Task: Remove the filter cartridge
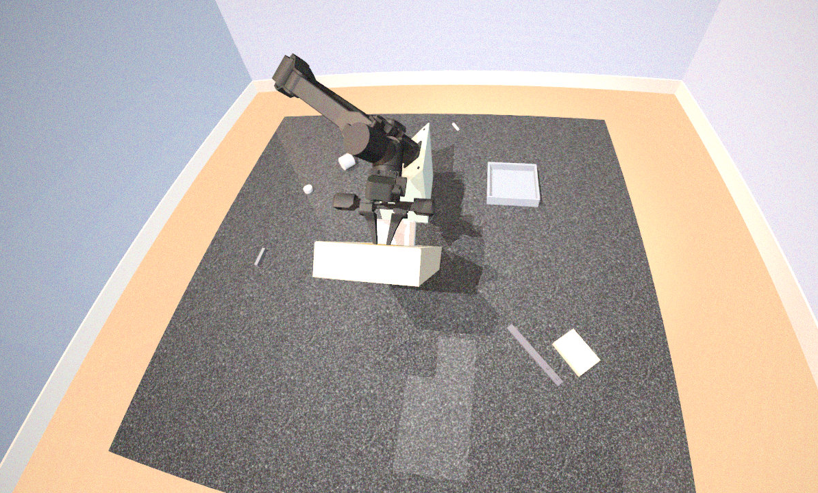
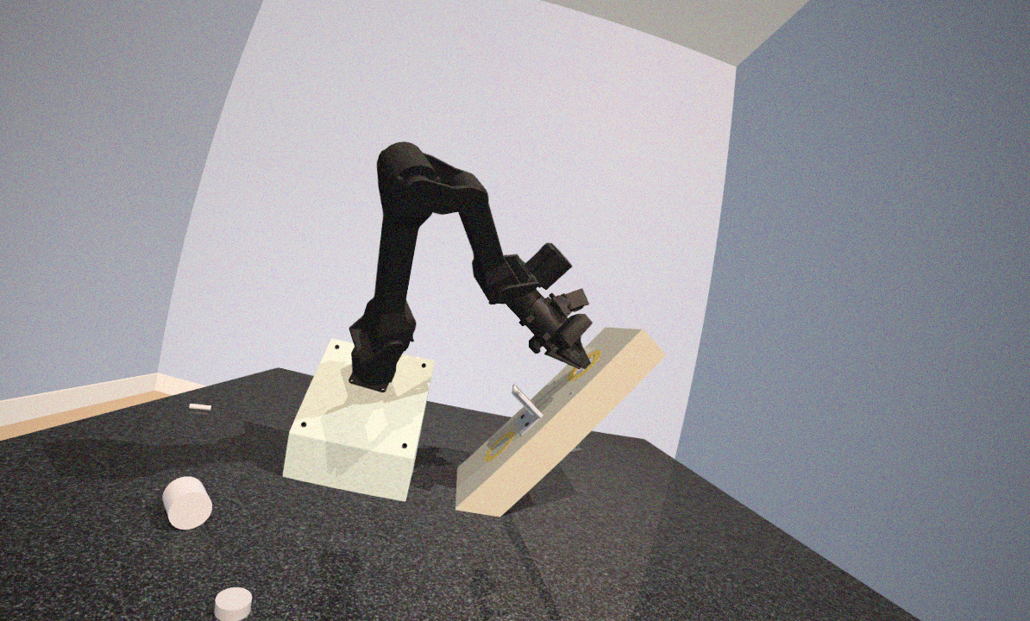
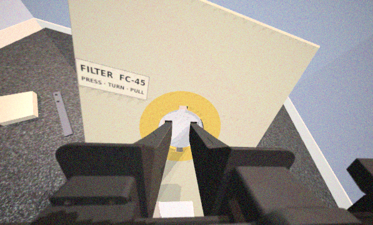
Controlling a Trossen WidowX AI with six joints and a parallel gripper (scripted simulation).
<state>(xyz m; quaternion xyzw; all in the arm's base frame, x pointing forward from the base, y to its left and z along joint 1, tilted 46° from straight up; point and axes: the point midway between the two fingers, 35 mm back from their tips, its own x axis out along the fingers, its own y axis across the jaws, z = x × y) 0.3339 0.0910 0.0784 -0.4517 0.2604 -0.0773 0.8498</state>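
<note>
My gripper tip is 100 mm past the bracket and 100 mm above it. Round my gripper tip: service panel: 80 mm below, 40 mm behind.
</note>
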